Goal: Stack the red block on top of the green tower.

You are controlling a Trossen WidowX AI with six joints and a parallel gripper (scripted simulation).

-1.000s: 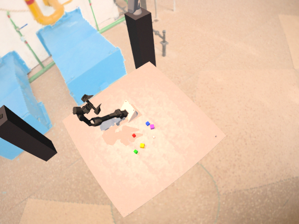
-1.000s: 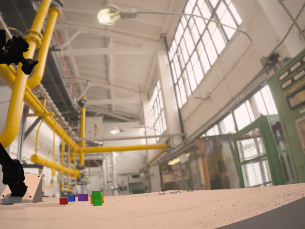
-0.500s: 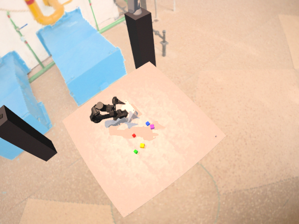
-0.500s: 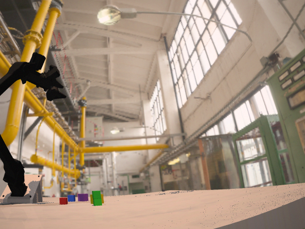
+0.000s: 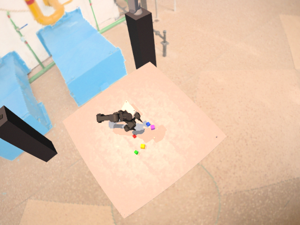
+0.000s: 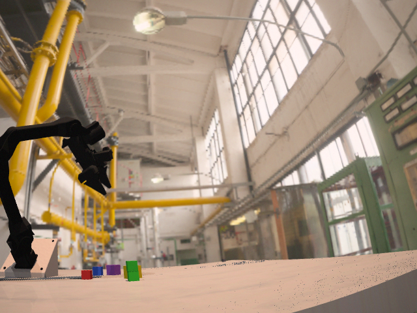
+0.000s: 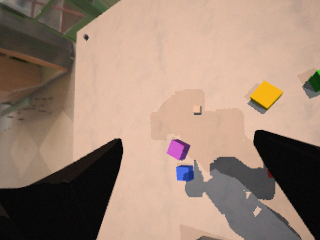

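Right now my gripper tip is 270 mm above the red block, 60 mm to the left of it and 60 mm past it. Also, from my gripper tip: purple block (260 mm below, 140 mm to the left, 20 mm behind); yellow block (260 mm below, 80 mm ahead, 60 mm to the right); blue block (270 mm below, 130 mm to the left, 80 mm behind).
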